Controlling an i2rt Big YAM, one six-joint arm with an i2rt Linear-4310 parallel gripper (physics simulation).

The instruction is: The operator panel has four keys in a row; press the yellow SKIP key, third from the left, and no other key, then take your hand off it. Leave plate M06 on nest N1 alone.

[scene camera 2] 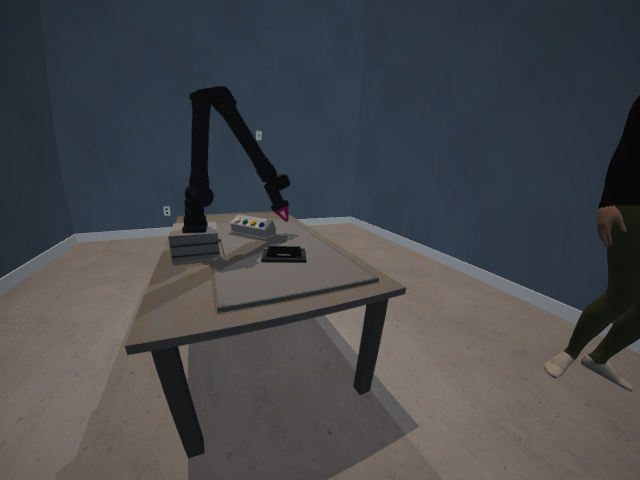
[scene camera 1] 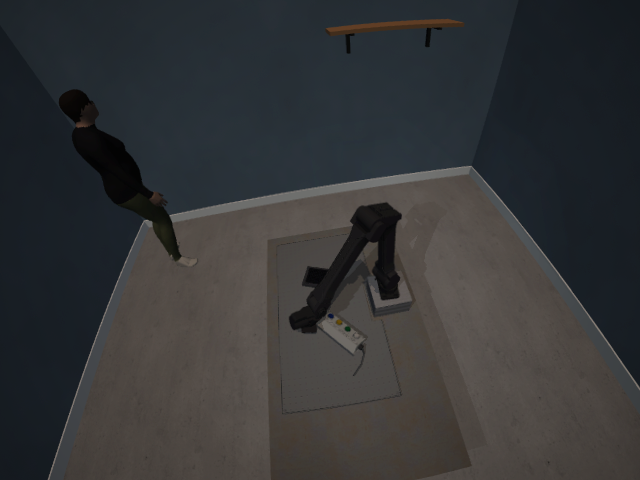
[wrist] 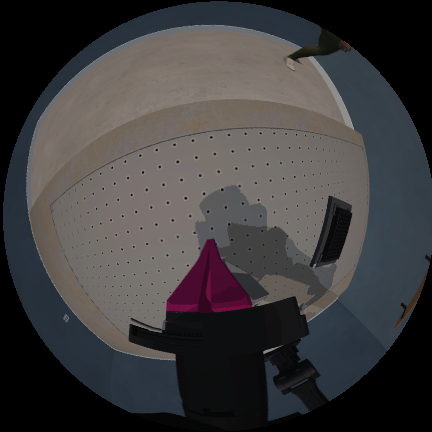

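Where they show: gripper, fingertip midpoint: [scene camera 2: 287,221] [wrist: 211,242]; arm's base, link origin: [scene camera 2: 195,228] [scene camera 1: 387,288] [wrist: 279,349].
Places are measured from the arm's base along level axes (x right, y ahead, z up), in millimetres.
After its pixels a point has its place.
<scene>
The operator panel [scene camera 1: 338,335] {x -197, y 254, z -22 mm} [scene camera 2: 251,230] {x -130, y 236, z -57 mm} is a white sloped box with a row of white, green, yellow and blue keys. The yellow SKIP key [scene camera 1: 339,322] {x -137, y 244, z -19 mm} [scene camera 2: 253,223] {x -128, y 246, z -23 mm} lies between the green key [scene camera 1: 347,329] {x -175, y 212, z -17 mm} [scene camera 2: 245,221] {x -167, y 211, z -21 mm} and the blue key [scene camera 1: 330,315] {x -99, y 282, z -18 mm} [scene camera 2: 262,224] {x -94, y 283, z -21 mm}. My gripper [scene camera 2: 286,220] {x -138, y 413, z -22 mm} [wrist: 211,242] {x -138, y 413, z -22 mm} has magenta fingers, shut and empty, above the board beside the blue-key end of the panel. In the wrist view the fingers and gripper body hide most of the panel. A black plate on its nest [scene camera 1: 316,276] {x 155, y 343, z -69 mm} [scene camera 2: 283,253] {x 192, y 317, z -62 mm} [wrist: 336,234] {x 137, y 338, z -64 mm} lies apart from the gripper.
The perforated board [scene camera 1: 330,382] {x -382, y 306, z -88 mm} [scene camera 2: 289,284] {x 381, y 289, z -88 mm} [wrist: 150,200] {x -207, y 457, z -88 mm} lies on the table [scene camera 1: 372,444] {x -635, y 160, z -102 mm} [scene camera 2: 170,320] {x 466, y -27, z -101 mm}. The arm stands on a grey block [scene camera 1: 391,308] {x -89, y -3, z -35 mm} [scene camera 2: 194,246] {x 86, y -1, z -47 mm}. A cable [scene camera 1: 362,360] {x -301, y 160, z -82 mm} leaves the panel. A person [scene camera 1: 111,160] [scene camera 2: 622,217] stands on the floor beside the table.
</scene>
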